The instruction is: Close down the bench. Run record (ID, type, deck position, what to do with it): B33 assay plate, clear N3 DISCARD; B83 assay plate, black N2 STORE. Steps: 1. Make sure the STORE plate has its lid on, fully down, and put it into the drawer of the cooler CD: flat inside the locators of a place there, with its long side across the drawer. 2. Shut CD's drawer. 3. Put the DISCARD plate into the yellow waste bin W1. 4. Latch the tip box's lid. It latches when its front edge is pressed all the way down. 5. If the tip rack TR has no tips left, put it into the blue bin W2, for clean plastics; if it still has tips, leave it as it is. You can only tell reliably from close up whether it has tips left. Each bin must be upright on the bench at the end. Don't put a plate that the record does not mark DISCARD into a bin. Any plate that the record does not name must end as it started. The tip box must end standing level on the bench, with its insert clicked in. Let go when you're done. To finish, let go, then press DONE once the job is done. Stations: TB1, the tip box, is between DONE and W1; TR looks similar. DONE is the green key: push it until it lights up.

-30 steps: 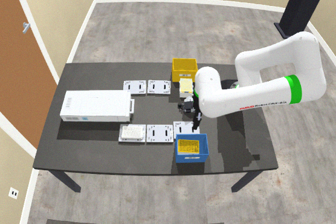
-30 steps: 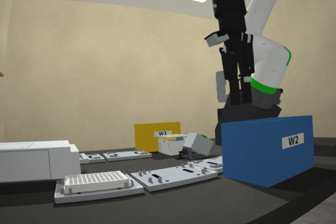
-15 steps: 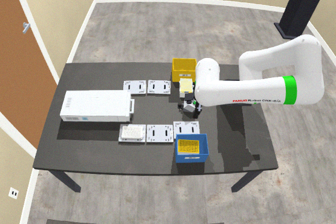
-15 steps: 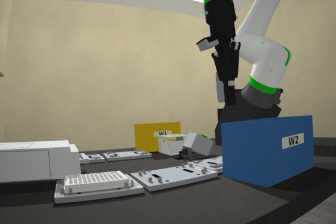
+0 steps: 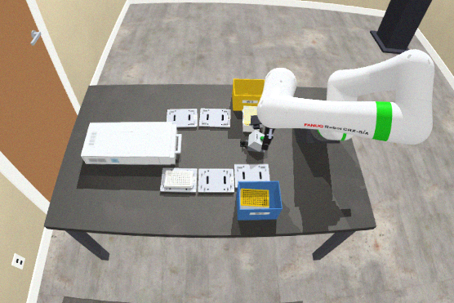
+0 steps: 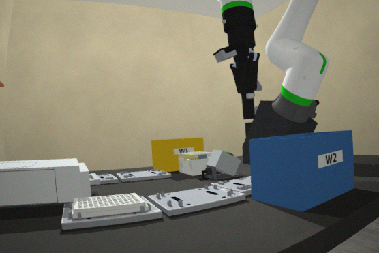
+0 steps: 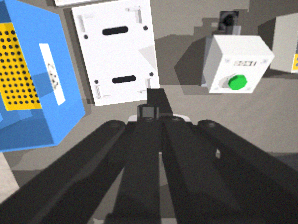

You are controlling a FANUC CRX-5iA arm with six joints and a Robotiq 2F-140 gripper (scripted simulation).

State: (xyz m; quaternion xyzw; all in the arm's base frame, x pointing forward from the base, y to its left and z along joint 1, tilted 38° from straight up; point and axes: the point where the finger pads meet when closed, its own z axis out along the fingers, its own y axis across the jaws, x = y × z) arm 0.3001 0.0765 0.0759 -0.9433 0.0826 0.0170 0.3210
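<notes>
My hand is 130 mm to the left of the DONE key block and 150 mm above it. Also, from my hand: blue bin W2: 30 mm ahead, 200 mm to the left, 160 mm below; nest N3: 210 mm ahead, 70 mm to the left, 190 mm below; tip rack TR: 40 mm ahead, 180 mm to the left, 160 mm below.
</notes>
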